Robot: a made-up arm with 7 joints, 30 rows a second.
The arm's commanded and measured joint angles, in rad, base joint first. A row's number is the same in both.
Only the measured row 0 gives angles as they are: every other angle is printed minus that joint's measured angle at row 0.
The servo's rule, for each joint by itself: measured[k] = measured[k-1] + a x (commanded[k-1-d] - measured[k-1]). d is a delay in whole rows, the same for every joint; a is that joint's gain. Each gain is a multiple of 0.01, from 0.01 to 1. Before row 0 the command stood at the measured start. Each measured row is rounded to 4 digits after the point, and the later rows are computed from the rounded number. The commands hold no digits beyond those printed.
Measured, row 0:
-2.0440 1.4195 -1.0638 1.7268 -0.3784 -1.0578 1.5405
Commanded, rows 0 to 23:
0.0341 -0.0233 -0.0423 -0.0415 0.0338 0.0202 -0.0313
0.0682 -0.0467 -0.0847 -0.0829 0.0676 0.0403 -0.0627
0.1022 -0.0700 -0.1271 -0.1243 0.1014 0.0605 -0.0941
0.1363 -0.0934 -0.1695 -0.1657 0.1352 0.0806 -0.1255
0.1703 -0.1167 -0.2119 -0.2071 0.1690 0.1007 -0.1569
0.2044 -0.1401 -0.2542 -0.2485 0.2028 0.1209 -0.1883
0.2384 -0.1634 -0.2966 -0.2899 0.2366 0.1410 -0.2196
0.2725 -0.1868 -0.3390 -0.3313 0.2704 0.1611 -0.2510
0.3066 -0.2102 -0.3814 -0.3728 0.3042 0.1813 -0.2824
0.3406 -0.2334 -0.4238 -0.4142 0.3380 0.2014 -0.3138
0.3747 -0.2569 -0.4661 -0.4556 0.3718 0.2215 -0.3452
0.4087 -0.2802 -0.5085 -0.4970 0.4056 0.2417 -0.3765
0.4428 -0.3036 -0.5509 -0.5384 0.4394 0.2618 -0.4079
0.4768 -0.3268 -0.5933 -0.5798 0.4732 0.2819 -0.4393
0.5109 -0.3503 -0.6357 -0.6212 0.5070 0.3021 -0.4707
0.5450 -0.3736 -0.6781 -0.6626 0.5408 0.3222 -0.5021
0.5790 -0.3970 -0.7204 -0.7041 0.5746 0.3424 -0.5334
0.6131 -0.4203 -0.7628 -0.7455 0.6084 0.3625 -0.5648
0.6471 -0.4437 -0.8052 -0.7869 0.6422 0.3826 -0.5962
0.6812 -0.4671 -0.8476 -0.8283 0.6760 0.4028 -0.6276
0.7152 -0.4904 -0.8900 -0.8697 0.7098 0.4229 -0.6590
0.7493 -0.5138 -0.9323 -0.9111 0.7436 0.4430 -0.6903
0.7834 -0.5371 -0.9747 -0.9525 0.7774 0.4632 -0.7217
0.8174 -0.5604 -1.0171 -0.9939 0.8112 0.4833 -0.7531
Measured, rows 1 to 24:
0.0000 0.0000 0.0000 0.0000 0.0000 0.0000 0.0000
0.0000 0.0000 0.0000 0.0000 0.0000 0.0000 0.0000
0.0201 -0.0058 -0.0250 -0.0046 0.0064 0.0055 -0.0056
0.0485 -0.0160 -0.0602 -0.0132 0.0180 0.0149 -0.0159
0.0802 -0.0295 -0.0997 -0.0254 0.0338 0.0272 -0.0300
0.1133 -0.0455 -0.1409 -0.0408 0.0531 0.0416 -0.0472
0.1469 -0.0633 -0.1828 -0.0591 0.0751 0.0576 -0.0669
0.1808 -0.0825 -0.2249 -0.0799 0.0994 0.0747 -0.0888
0.2148 -0.1027 -0.2672 -0.1030 0.1255 0.0926 -0.1123
0.2488 -0.1237 -0.3096 -0.1281 0.1530 0.1111 -0.1373
0.2829 -0.1453 -0.3520 -0.1550 0.1817 0.1301 -0.1634
0.3169 -0.1673 -0.3944 -0.1835 0.2114 0.1494 -0.1905
0.3510 -0.1897 -0.4367 -0.2134 0.2419 0.1689 -0.2183
0.3850 -0.2123 -0.4791 -0.2446 0.2730 0.1886 -0.2468
0.4191 -0.2351 -0.5215 -0.2769 0.3046 0.2084 -0.2758
0.4531 -0.2580 -0.5639 -0.3102 0.3366 0.2282 -0.3052
0.4872 -0.2811 -0.6063 -0.3444 0.3690 0.2482 -0.3350
0.5213 -0.3042 -0.6487 -0.3794 0.4016 0.2682 -0.3651
0.5553 -0.3274 -0.6910 -0.4151 0.4345 0.2882 -0.3954
0.5894 -0.3506 -0.7334 -0.4514 0.4675 0.3083 -0.4259
0.6234 -0.3739 -0.7758 -0.4883 0.5007 0.3284 -0.4566
0.6575 -0.3972 -0.8182 -0.5257 0.5340 0.3485 -0.4874
0.6915 -0.4205 -0.8606 -0.5635 0.5674 0.3686 -0.5183
0.7256 -0.4438 -0.9029 -0.6017 0.6009 0.3887 -0.5493
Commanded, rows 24 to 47:
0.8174 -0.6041 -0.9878 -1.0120 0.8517 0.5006 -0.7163
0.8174 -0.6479 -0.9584 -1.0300 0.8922 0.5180 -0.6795
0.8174 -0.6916 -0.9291 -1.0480 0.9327 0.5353 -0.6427
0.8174 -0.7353 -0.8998 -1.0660 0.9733 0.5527 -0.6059
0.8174 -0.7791 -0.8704 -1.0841 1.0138 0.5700 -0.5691
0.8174 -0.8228 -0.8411 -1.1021 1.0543 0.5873 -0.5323
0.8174 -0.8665 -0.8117 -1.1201 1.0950 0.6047 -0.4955
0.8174 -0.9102 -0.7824 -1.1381 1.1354 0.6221 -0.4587
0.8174 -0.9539 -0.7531 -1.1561 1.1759 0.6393 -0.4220
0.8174 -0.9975 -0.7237 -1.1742 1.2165 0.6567 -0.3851
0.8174 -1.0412 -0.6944 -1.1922 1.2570 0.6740 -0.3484
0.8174 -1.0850 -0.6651 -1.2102 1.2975 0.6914 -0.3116
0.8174 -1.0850 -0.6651 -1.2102 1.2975 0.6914 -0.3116
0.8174 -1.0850 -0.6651 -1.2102 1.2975 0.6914 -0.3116
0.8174 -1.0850 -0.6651 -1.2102 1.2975 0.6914 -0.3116
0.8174 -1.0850 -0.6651 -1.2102 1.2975 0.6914 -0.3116
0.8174 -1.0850 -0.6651 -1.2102 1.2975 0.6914 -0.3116
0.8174 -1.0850 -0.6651 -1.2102 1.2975 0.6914 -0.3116
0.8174 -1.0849 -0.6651 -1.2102 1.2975 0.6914 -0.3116
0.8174 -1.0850 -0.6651 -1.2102 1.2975 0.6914 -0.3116
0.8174 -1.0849 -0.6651 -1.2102 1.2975 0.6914 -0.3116
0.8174 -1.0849 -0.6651 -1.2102 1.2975 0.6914 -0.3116
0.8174 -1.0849 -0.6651 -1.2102 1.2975 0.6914 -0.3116
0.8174 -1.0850 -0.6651 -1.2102 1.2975 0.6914 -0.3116
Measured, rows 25 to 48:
0.7597 -0.4671 -0.9453 -0.6403 0.6344 0.4088 -0.5803
0.7937 -0.4904 -0.9877 -0.6792 0.6680 0.4289 -0.6114
0.8077 -0.5188 -0.9878 -0.7158 0.7029 0.4483 -0.6303
0.8134 -0.5511 -0.9705 -0.7504 0.7389 0.4671 -0.6392
0.8158 -0.5862 -0.9461 -0.7831 0.7757 0.4855 -0.6398
0.8167 -0.6235 -0.9188 -0.8142 0.8132 0.5036 -0.6337
0.8171 -0.6624 -0.8902 -0.8439 0.8513 0.5215 -0.6221
0.8173 -0.7025 -0.8612 -0.8723 0.8899 0.5393 -0.6059
0.8174 -0.7435 -0.8320 -0.8996 0.9289 0.5570 -0.5860
0.8174 -0.7852 -0.8027 -0.9258 0.9681 0.5746 -0.5631
0.8174 -0.8274 -0.7734 -0.9511 1.0076 0.5921 -0.5377
0.8174 -0.8699 -0.7441 -0.9756 1.0473 0.6095 -0.5102
0.8174 -0.9127 -0.7148 -0.9994 1.0871 0.6269 -0.4811
0.8174 -0.9558 -0.6855 -1.0226 1.1271 0.6443 -0.4506
0.8174 -0.9881 -0.6735 -1.0432 1.1595 0.6570 -0.4256
0.8174 -1.0123 -0.6685 -1.0616 1.1857 0.6663 -0.4051
0.8174 -1.0305 -0.6665 -1.0779 1.2069 0.6731 -0.3883
0.8174 -1.0441 -0.6657 -1.0925 1.2241 0.6780 -0.3745
0.8174 -1.0543 -0.6653 -1.1054 1.2380 0.6816 -0.3632
0.8174 -1.0620 -0.6652 -1.1169 1.2493 0.6842 -0.3539
0.8174 -1.0677 -0.6651 -1.1272 1.2585 0.6861 -0.3463
0.8174 -1.0720 -0.6651 -1.1363 1.2659 0.6875 -0.3401
0.8174 -1.0752 -0.6651 -1.1444 1.2719 0.6886 -0.3350
0.8174 -1.0776 -0.6651 -1.1516 1.2768 0.6894 -0.3308

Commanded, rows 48 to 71:
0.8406 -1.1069 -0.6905 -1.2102 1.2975 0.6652 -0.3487
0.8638 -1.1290 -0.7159 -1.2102 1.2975 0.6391 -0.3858
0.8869 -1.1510 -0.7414 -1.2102 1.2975 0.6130 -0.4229
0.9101 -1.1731 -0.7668 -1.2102 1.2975 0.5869 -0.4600
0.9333 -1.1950 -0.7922 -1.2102 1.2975 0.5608 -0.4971
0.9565 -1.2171 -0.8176 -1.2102 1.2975 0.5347 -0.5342
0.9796 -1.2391 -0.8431 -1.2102 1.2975 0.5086 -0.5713
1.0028 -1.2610 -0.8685 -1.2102 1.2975 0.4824 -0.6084
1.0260 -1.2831 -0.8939 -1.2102 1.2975 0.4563 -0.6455
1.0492 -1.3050 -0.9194 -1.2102 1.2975 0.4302 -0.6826
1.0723 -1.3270 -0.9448 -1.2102 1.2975 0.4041 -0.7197
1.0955 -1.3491 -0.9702 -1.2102 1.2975 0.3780 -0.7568
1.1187 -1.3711 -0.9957 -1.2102 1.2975 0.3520 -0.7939
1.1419 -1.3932 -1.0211 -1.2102 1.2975 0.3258 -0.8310
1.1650 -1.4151 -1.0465 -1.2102 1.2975 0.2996 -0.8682
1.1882 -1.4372 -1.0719 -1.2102 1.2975 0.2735 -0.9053
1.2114 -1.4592 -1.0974 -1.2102 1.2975 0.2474 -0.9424
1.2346 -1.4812 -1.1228 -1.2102 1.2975 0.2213 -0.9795
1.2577 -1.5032 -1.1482 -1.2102 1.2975 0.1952 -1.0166
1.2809 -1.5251 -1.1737 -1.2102 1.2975 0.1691 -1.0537
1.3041 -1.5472 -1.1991 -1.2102 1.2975 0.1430 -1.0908
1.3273 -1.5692 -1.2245 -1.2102 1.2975 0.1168 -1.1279
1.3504 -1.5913 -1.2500 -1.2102 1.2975 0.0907 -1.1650
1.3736 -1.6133 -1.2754 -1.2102 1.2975 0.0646 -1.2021
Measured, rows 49 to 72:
0.8174 -1.0794 -0.6651 -1.1580 1.2807 0.6899 -0.3273
0.8174 -1.0808 -0.6651 -1.1637 1.2839 0.6903 -0.3245
0.8311 -1.0873 -0.6801 -1.1688 1.2865 0.6835 -0.3289
0.8504 -1.0977 -0.7012 -1.1734 1.2886 0.6715 -0.3391
0.8719 -1.1110 -0.7249 -1.1774 1.2903 0.6557 -0.3542
0.8944 -1.1265 -0.7496 -1.1810 1.2917 0.6371 -0.3732
0.9174 -1.1436 -0.7747 -1.1842 1.2928 0.6165 -0.3955
0.9405 -1.1620 -0.8000 -1.1871 1.2937 0.5944 -0.4205
0.9636 -1.1813 -0.8254 -1.1896 1.2944 0.5712 -0.4476
0.9867 -1.2012 -0.8508 -1.1919 1.2950 0.5472 -0.4765
1.0099 -1.2217 -0.8762 -1.1939 1.2955 0.5227 -0.5069
1.0331 -1.2425 -0.9017 -1.1957 1.2959 0.4977 -0.5385
1.0562 -1.2636 -0.9271 -1.1973 1.2962 0.4724 -0.5711
1.0794 -1.2850 -0.9525 -1.1987 1.2964 0.4469 -0.6045
1.1026 -1.3065 -0.9780 -1.2000 1.2966 0.4213 -0.6386
1.1258 -1.3282 -1.0034 -1.2011 1.2968 0.3955 -0.6732
1.1489 -1.3499 -1.0288 -1.2021 1.2969 0.3696 -0.7083
1.1721 -1.3717 -1.0542 -1.2030 1.2970 0.3437 -0.7438
1.1953 -1.3936 -1.0797 -1.2038 1.2971 0.3177 -0.7795
1.2185 -1.4155 -1.1051 -1.2045 1.2972 0.2917 -0.8155
1.2416 -1.4374 -1.1305 -1.2051 1.2973 0.2656 -0.8517
1.2648 -1.4593 -1.1560 -1.2057 1.2973 0.2395 -0.8881
1.2880 -1.4813 -1.1814 -1.2062 1.2973 0.2134 -0.9246
1.3112 -1.5033 -1.2068 -1.2066 1.2973 0.1873 -0.9612

